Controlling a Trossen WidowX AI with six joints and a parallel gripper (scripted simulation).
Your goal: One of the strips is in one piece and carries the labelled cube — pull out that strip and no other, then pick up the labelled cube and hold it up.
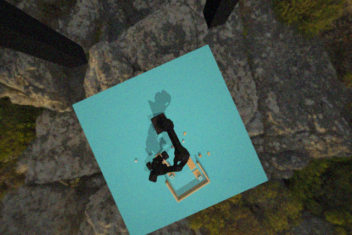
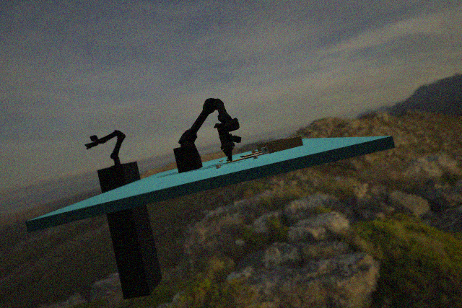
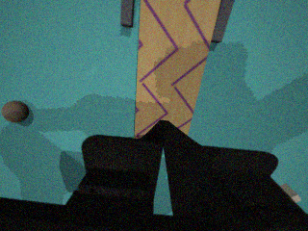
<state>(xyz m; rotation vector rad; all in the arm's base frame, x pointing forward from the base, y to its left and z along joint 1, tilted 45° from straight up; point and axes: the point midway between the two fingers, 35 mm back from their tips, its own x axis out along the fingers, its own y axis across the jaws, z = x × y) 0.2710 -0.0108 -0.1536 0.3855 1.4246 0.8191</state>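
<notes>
Right now the brown peg is 4 cm behind my gripper tip and 14 cm to the left of it.
</notes>
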